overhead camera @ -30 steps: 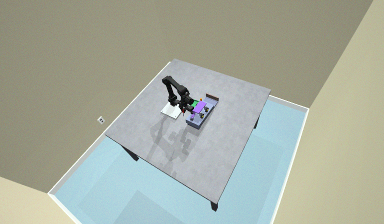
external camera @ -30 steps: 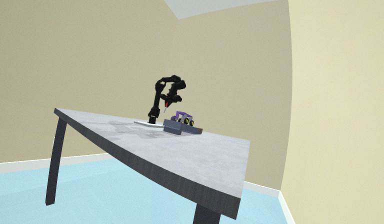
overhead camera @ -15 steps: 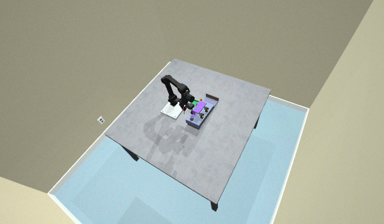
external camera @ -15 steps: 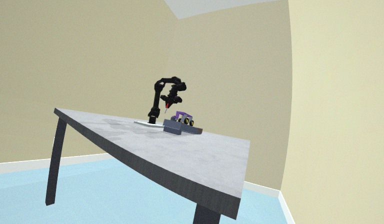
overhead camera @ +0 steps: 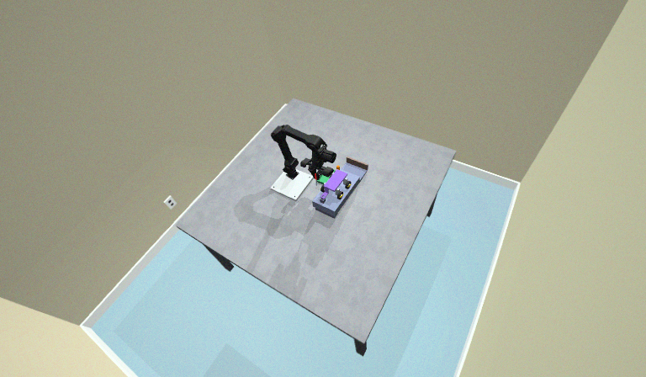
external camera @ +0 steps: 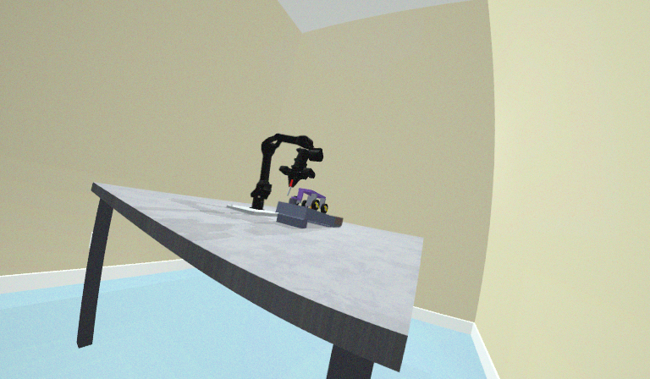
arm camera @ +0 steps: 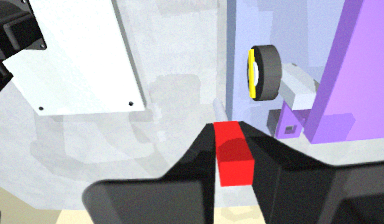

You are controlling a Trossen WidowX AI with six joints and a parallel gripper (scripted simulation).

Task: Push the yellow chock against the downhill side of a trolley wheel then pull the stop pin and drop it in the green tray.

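The green tray is 17 cm below my gripper tip, 13 cm to the left of it and 5 cm behind it. From my gripper tip the other things lie so: stop pin (right at my gripper tip); then purple trolley (9 cm ahead, 6 cm to the left, 5 cm below); then pale blue ramp (12 cm below, 9 cm ahead, 6 cm to the left).
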